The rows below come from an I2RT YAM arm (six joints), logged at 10 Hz.
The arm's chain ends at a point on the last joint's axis. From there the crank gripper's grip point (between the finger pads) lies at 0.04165 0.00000 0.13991 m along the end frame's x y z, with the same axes.
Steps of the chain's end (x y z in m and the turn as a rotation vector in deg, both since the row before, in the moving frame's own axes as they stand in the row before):
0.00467 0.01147 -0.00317 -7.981 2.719 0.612
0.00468 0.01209 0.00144 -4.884 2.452 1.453
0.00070 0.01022 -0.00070 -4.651 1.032 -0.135
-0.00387 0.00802 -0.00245 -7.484 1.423 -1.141
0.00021 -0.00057 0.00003 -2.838 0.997 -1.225
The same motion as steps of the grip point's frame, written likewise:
0.01113 0.03123 -0.00668 -7.981 2.719 0.612
0.01046 0.02505 -0.00102 -4.884 2.452 1.453
0.00322 0.02143 -0.00193 -4.651 1.032 -0.135
-0.00025 0.02531 -0.00466 -7.484 1.423 -1.141
0.00270 0.00542 -0.00087 -2.838 0.997 -1.225

